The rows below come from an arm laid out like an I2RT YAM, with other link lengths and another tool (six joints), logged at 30 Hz.
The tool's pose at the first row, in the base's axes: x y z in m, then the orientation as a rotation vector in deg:
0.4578, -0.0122, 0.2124, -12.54, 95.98, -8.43
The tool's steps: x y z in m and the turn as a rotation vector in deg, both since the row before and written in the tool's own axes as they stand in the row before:
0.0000, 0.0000, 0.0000, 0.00, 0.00, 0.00
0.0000, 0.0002, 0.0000, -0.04, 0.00, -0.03
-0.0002, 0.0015, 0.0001, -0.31, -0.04, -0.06
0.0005, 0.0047, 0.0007, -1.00, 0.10, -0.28
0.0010, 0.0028, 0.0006, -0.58, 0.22, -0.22
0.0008, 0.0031, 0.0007, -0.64, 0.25, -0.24
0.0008, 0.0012, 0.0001, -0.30, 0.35, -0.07
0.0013, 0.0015, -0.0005, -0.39, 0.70, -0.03
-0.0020, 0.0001, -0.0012, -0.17, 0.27, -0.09
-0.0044, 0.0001, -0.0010, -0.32, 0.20, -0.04
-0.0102, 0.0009, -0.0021, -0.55, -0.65, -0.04
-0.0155, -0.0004, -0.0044, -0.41, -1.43, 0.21
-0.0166, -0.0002, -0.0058, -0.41, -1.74, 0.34
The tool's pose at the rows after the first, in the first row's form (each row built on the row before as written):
0.4578, -0.0122, 0.2124, -12.54, 95.98, -8.43
0.4578, -0.0120, 0.2124, -12.60, 95.98, -8.42
0.4578, -0.0105, 0.2122, -12.89, 95.97, -8.20
0.4581, -0.0060, 0.2106, -13.87, 96.15, -7.59
0.4584, -0.0035, 0.2089, -14.48, 96.40, -7.30
0.4587, -0.0006, 0.2073, -15.16, 96.69, -6.98
0.4586, 0.0004, 0.2062, -15.44, 97.06, -6.83
0.4578, 0.0015, 0.2047, -15.74, 97.79, -6.63
0.4569, 0.0020, 0.2068, -15.94, 98.06, -6.59
0.4565, 0.0031, 0.2112, -16.21, 98.29, -6.38
0.4558, 0.0063, 0.2211, -16.66, 97.69, -5.84
0.4535, 0.0094, 0.2368, -16.79, 96.34, -5.11
0.4496, 0.0126, 0.2536, -16.81, 94.69, -4.24

